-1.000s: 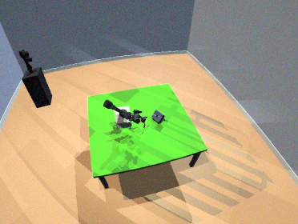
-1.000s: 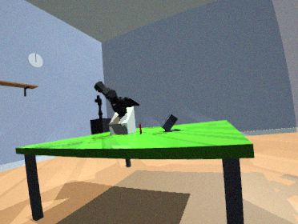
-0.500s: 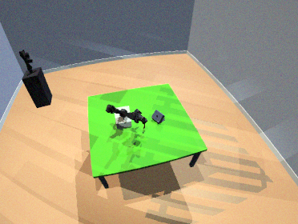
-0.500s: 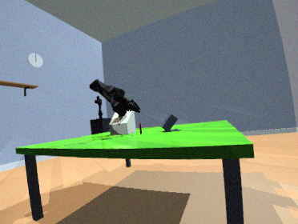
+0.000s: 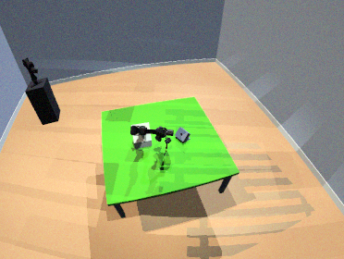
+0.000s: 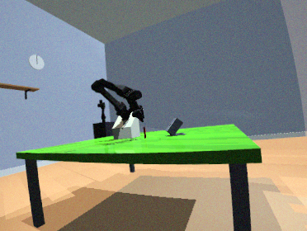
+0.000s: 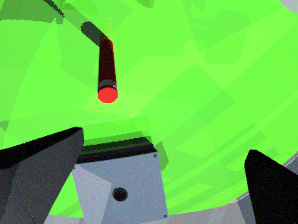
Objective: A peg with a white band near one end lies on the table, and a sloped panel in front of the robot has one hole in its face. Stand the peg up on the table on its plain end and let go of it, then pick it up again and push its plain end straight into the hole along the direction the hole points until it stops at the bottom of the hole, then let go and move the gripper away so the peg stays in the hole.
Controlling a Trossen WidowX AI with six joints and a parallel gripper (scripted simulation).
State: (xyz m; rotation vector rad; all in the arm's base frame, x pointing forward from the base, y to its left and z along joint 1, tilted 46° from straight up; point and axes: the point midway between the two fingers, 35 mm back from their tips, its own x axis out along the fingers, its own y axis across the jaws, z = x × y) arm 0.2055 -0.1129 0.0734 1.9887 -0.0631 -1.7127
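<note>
Now: gripper tip 7 cm above the red peg, 2 cm to the left of it and 1 cm short of it. Also, from my gripper tip: sloped panel 21 cm ahead, 7 cm below, 4 cm to the left.
</note>
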